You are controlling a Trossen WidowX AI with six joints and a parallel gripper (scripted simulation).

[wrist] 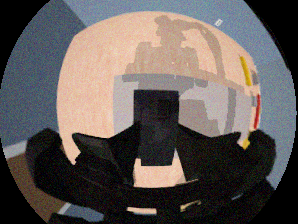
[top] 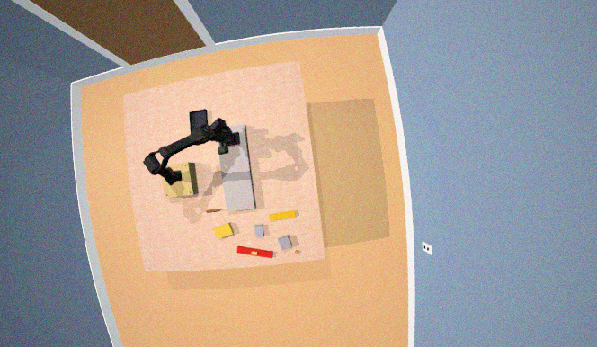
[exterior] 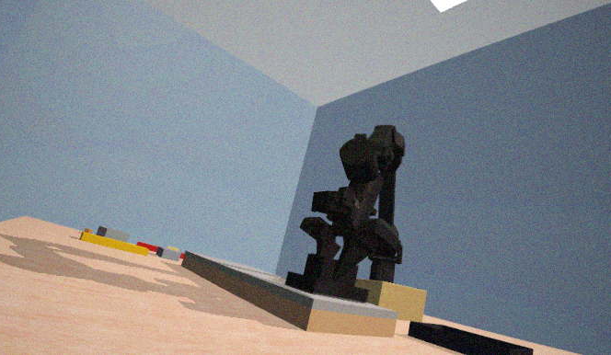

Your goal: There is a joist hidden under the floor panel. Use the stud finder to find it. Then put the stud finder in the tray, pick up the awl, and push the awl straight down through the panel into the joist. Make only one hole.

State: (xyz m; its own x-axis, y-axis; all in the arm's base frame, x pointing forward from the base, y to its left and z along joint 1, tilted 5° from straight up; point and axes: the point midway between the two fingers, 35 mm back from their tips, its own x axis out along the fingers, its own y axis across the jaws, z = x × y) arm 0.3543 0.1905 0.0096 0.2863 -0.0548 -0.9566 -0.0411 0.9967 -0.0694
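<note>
Now: the dark tray 23 cm behind my gripper tip, 14 cm to the left of it and 5 cm below it. The rest, counted from my gripper tip: green light 2 cm ahead, 3 cm above; awl 15 cm behind, 43 cm to the right, 6 cm below; stud finder 1 cm ahead, 2 cm above.
</note>
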